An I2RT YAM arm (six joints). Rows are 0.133 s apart.
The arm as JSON. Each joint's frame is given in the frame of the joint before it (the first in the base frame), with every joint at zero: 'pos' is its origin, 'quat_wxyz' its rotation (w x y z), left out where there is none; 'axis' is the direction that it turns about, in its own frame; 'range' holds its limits. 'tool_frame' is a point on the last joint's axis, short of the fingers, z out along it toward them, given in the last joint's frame.
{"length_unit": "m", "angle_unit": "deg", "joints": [
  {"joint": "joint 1", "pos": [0.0, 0.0, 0.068], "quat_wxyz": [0.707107, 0.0, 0.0, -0.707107], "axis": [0.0, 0.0, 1.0], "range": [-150.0, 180.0]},
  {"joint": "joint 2", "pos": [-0.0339, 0.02, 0.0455], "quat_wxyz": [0.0, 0.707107, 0.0, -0.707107], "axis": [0.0, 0.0, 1.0], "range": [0.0, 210.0]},
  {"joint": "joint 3", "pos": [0.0, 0.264, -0.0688], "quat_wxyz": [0.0, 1.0, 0.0, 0.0], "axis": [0.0, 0.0, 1.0], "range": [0.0, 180.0]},
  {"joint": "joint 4", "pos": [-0.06, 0.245, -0.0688], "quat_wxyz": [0.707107, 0.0, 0.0, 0.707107], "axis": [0.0, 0.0, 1.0], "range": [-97.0, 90.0]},
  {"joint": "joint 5", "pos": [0.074, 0.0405, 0.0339], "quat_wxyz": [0.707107, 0.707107, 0.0, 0.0], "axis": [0.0, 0.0, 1.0], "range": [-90.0, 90.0]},
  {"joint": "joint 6", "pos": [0.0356, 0.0, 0.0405], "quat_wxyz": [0.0, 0.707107, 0.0, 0.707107], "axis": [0.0, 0.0, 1.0], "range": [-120.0, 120.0]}
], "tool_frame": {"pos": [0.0, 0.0, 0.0]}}
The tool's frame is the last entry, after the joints.
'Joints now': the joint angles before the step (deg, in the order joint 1, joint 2, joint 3, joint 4, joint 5, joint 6). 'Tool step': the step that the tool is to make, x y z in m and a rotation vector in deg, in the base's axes. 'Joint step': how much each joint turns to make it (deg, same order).
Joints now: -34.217, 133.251, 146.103, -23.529, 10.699, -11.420
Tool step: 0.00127, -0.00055, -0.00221, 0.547, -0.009, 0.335
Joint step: 0.001, 0.394, 0.328, -0.306, -0.415, 0.393
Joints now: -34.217, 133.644, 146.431, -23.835, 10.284, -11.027
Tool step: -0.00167, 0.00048, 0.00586, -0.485, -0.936, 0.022
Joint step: -0.065, 0.000, 1.005, 0.022, -0.109, 0.110
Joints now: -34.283, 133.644, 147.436, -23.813, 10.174, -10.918
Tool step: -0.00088, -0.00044, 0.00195, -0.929, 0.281, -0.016
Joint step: -0.087, -0.022, 0.239, 0.197, 0.088, -0.939
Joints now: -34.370, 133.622, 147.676, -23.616, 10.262, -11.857
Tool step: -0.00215, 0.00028, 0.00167, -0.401, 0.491, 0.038
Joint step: -0.109, -0.569, -0.570, -0.064, -0.043, -0.634
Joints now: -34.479, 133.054, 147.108, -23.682, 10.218, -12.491
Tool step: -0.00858, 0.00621, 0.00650, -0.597, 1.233, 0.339
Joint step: 0.022, -3.520, -4.373, 0.395, -0.109, -1.246
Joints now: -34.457, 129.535, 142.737, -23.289, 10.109, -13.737
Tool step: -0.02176, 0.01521, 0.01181, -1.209, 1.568, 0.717
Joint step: 0.000, -8.327, -10.819, 2.229, -0.371, -2.011
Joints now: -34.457, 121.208, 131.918, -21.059, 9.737, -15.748
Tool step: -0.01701, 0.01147, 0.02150, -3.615, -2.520, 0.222
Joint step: -0.022, -5.158, -4.699, 3.934, -0.021, -1.596
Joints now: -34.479, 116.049, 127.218, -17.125, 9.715, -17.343
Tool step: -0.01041, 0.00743, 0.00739, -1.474, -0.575, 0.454
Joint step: 0.001, -3.300, -3.716, 1.880, -0.371, -0.940
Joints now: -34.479, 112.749, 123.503, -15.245, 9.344, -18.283
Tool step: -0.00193, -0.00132, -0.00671, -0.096, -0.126, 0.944
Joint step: -0.372, -1.136, -3.366, 2.405, -1.312, -0.110
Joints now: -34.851, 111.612, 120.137, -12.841, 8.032, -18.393
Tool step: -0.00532, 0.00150, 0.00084, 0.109, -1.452, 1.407
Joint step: -0.371, -1.616, -2.534, 1.944, -1.835, 0.809
